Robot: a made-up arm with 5 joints.
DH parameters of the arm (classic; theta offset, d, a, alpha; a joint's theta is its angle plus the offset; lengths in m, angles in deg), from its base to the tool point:
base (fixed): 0 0.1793 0 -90
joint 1: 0 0.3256 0.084 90
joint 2: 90 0.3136 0.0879 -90
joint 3: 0 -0.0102 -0.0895 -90
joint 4: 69.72 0 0.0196 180
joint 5: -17.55 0 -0.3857 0
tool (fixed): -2.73 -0.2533 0 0
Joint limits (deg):
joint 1: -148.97..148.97
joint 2: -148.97..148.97
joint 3: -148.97..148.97
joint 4: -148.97..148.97
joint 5: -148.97..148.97
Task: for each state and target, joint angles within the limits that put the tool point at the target. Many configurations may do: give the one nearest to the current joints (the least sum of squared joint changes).
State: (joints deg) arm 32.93 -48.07 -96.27 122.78 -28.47
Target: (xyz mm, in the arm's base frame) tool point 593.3 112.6 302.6
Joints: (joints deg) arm 14.28 -66.53 -84.09 132.56 -37.31
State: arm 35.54 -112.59 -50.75 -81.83 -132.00
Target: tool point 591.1 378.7 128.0
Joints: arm 25.15 -120.16 -33.54 -84.19 -128.44
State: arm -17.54 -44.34 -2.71 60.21 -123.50
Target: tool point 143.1 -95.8 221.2
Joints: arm 18.13 -54.34 4.72 71.08 -139.04
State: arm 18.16 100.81 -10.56 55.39 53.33
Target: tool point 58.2 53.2 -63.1
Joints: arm 69.21 107.96 -23.46 43.31 69.46
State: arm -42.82 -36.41 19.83 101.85 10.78
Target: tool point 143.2 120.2 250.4
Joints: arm -27.70 -67.67 56.95 118.78 -7.21
